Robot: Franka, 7 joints.
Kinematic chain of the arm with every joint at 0, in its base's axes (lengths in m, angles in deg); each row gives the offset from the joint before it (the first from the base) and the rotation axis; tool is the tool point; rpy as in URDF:
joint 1: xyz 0 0 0.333 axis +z
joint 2: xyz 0 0 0 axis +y
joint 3: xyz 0 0 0.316 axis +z
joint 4: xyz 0.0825 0 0 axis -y
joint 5: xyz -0.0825 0 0.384 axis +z
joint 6: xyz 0 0 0 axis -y
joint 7: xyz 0.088 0 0 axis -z
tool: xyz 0 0 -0.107 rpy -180 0 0
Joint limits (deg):
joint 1: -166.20..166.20
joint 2: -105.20..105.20
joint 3: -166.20..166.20
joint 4: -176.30..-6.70
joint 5: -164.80..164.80
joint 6: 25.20..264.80
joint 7: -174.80..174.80
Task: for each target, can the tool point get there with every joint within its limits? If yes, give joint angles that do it. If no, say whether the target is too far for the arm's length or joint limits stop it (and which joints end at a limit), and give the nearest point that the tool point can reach.
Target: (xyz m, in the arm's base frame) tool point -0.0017 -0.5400 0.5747
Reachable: yes | joints -41.15 -1.10 -35.43 -111.51 -92.57 76.60 52.67
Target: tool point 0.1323 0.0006 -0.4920
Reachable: no: joint limits stop it (at a limit: joint 2) | nearest point 0.1652 0.0007 -0.3475 | short by 0.148 m
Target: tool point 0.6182 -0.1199 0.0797
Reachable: yes | joints 11.00 66.00 -14.86 -77.79 -60.10 76.99 96.56
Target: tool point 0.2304 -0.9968 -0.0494
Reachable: no: too far | nearest point 0.1810 -0.7830 0.0326 | short by 0.234 m
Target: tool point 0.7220 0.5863 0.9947
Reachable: no: too far | nearest point 0.5426 0.4407 0.8303 | short by 0.284 m
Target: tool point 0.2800 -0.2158 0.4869
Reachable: yes | joints 31.66 -34.26 -40.17 -152.07 72.93 241.28 23.68
